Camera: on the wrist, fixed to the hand. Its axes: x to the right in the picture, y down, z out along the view.
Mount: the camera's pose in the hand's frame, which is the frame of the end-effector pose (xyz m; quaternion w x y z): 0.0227 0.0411 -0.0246 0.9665 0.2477 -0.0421 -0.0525
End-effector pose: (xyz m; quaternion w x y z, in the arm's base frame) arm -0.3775 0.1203 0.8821 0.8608 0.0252 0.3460 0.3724
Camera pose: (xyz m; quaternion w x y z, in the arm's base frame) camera -0.4073 0.1596 0.8627 0.8598 0.2351 0.3917 0.2280
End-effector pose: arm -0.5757 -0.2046 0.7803 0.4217 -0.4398 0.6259 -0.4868
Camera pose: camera -0.6108 -0.2148 0.7419 0.5173 -0.3740 0.4435 -0.6292
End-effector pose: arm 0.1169 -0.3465 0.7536 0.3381 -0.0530 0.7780 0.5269
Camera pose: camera 0.0699 -0.3433 0.7779 0.4003 0.0139 0.8654 0.3010
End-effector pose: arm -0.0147 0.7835 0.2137 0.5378 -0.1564 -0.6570 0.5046
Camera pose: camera -0.0158 0.8308 0.1898 0.5574 0.0378 -0.5409 0.6288
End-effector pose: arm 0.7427 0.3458 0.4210 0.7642 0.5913 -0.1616 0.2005
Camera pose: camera 0.7422 0.3813 0.4604 0.5959 0.7777 -0.1077 0.1688
